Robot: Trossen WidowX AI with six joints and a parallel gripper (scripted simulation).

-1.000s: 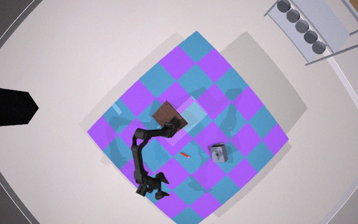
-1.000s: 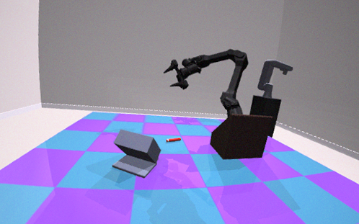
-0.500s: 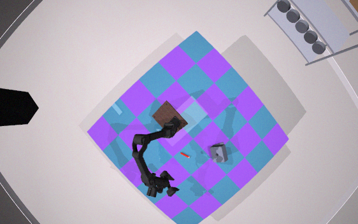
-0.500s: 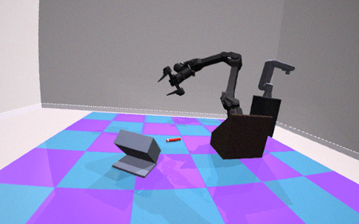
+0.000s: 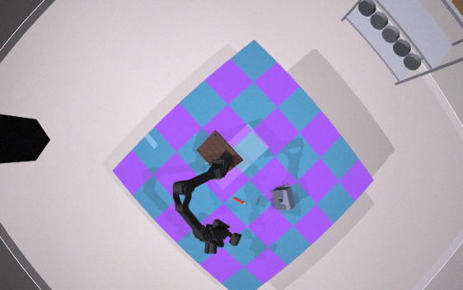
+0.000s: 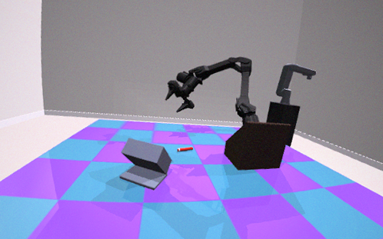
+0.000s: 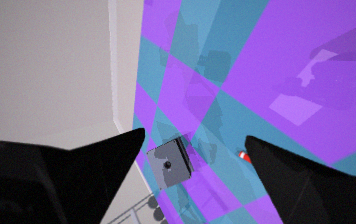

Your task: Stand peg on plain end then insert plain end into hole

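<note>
Right now my gripper tip is 60 mm past the red peg, 120 mm to the right of it and 190 mm above it. From my gripper tip the other things lie so: grey sloped panel 100 mm ahead, 310 mm to the left, 130 mm below.
</note>
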